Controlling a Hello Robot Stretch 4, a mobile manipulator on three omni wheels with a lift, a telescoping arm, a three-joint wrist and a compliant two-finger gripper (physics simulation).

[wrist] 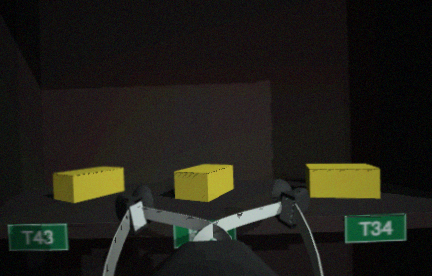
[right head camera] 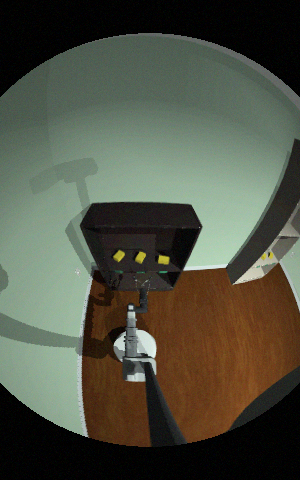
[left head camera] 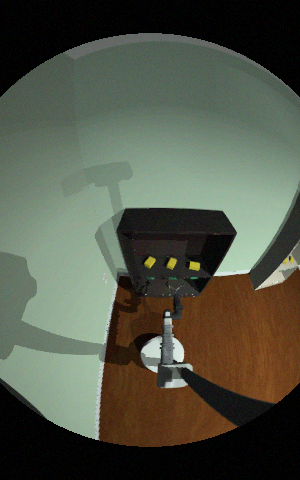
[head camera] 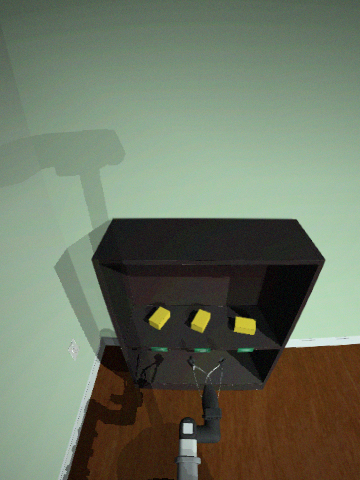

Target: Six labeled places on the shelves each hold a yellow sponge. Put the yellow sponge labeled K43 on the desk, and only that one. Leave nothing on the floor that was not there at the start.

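Note:
The middle yellow sponge (head camera: 200, 320) (left head camera: 171, 263) (right head camera: 140, 257) (wrist: 202, 184), K43, lies angled on the dark bookcase's shelf. Its green label is mostly hidden behind the gripper in the wrist view. A left sponge (head camera: 159, 318) (wrist: 90, 185) lies above label T43 (wrist: 38, 237), and a right sponge (head camera: 245, 325) (wrist: 343, 181) above label T34 (wrist: 376, 228). My gripper (head camera: 207, 360) (left head camera: 175, 286) (right head camera: 143, 281) (wrist: 212, 197) is open and empty, in front of the shelf edge; its fingertips stand either side of the middle sponge in the wrist view. No desk can be made out.
The dark bookcase (head camera: 205, 240) (left head camera: 175, 220) (right head camera: 142, 215) stands against the green wall, near the left side wall. A second bookcase (left head camera: 272, 250) (right head camera: 265, 210) with small yellow sponges (right head camera: 270, 255) stands at the right. A dark shape (right head camera: 275, 400) at lower right cannot be identified.

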